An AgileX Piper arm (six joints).
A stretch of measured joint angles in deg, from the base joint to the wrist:
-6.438, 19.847, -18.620, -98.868, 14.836, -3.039
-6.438, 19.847, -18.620, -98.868, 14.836, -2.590
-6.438, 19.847, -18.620, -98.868, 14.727, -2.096
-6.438, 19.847, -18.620, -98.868, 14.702, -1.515
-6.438, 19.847, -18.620, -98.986, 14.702, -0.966
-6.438, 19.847, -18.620, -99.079, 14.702, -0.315
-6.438, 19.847, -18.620, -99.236, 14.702, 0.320
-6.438, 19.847, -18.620, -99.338, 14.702, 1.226
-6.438, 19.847, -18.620, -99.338, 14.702, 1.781
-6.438, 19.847, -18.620, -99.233, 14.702, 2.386
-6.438, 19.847, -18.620, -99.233, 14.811, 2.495
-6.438, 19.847, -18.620, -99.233, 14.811, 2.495
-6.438, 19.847, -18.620, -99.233, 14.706, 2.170
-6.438, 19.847, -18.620, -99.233, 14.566, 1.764
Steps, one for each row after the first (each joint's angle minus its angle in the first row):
0.000, 0.000, 0.000, 0.000, 0.000, 0.449
0.000, 0.000, 0.000, 0.000, -0.109, 0.943
0.000, 0.000, 0.000, 0.000, -0.134, 1.524
0.000, 0.000, 0.000, -0.118, -0.134, 2.073
0.000, 0.000, 0.000, -0.211, -0.134, 2.724
0.000, 0.000, 0.000, -0.368, -0.134, 3.359
0.000, 0.000, 0.000, -0.470, -0.134, 4.265
0.000, 0.000, 0.000, -0.470, -0.134, 4.820
0.000, 0.000, 0.000, -0.365, -0.134, 5.425
0.000, 0.000, 0.000, -0.365, -0.025, 5.534
0.000, 0.000, 0.000, -0.365, -0.025, 5.534
0.000, 0.000, 0.000, -0.365, -0.130, 5.209
0.000, 0.000, 0.000, -0.365, -0.270, 4.803

